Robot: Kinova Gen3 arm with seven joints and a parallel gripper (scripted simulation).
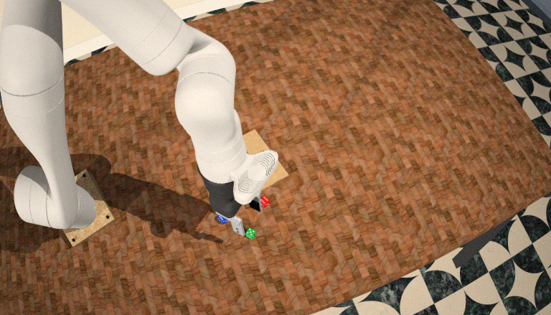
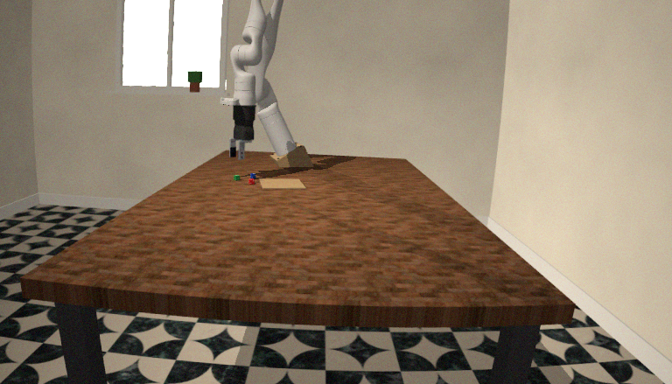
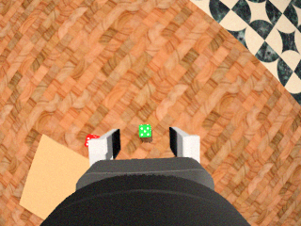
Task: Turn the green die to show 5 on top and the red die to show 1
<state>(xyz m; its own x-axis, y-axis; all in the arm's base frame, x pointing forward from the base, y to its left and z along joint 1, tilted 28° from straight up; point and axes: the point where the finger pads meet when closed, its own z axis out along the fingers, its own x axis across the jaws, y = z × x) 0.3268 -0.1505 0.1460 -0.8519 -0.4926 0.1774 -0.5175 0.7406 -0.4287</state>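
Right now the green die is 90 mm below my hand. From my hand the other things lie so: tan mat (60 mm ahead, 150 mm to the left, 90 mm below); red die (60 mm ahead, 50 mm to the left, 90 mm below); blue die (30 mm behind, 60 mm to the left, 90 mm below).
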